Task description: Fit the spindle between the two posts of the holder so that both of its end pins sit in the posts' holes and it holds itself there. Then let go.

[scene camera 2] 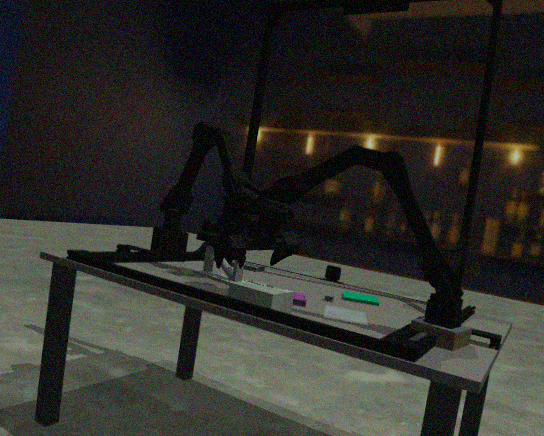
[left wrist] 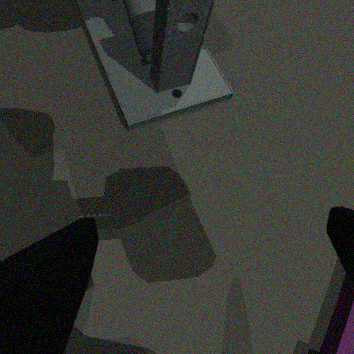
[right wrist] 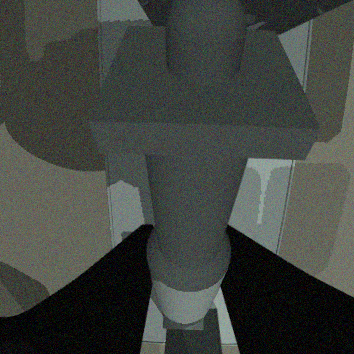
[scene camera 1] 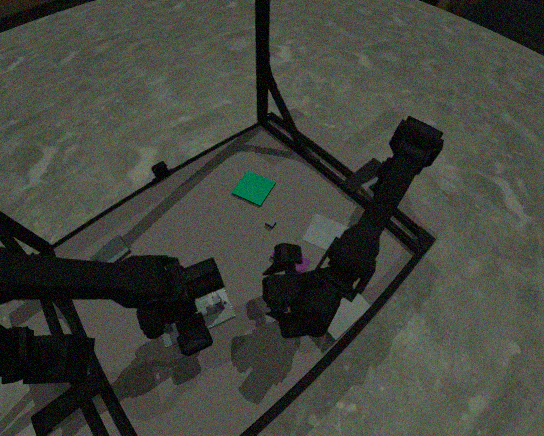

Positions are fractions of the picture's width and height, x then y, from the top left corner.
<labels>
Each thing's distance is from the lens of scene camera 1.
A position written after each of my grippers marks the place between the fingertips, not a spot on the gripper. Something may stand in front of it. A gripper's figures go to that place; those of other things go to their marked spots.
my left gripper (scene camera 1: 0.49, 0.67): 59 cm
my right gripper (scene camera 1: 0.36, 0.73): 64 cm
white block (scene camera 1: 0.59, 0.53): 74 cm
</labels>
